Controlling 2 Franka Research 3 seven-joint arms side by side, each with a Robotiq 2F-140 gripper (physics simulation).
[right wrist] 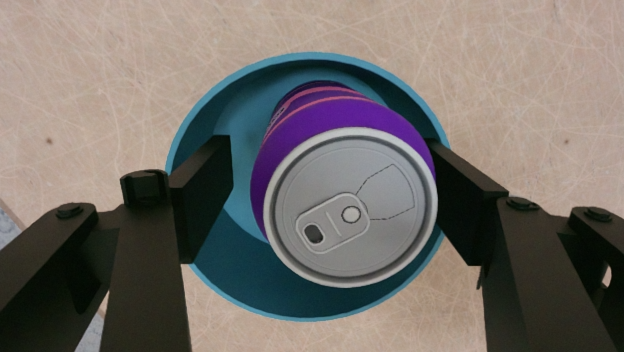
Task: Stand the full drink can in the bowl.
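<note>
A purple can (350,200) with a silver lid and an unopened tab stands upright inside the blue bowl (240,295) in the right wrist view. Its base is on the bowl's floor, toward the upper side. My right gripper (323,162) is open, with one finger on each side of the can. The right-hand finger is close to the can or touching it; a gap shows between the can and the left-hand finger. The left gripper does not show in this view.
The bowl stands on a beige, scratched-looking table top (100,75). A table edge with a grey surface beyond it shows at the lower left.
</note>
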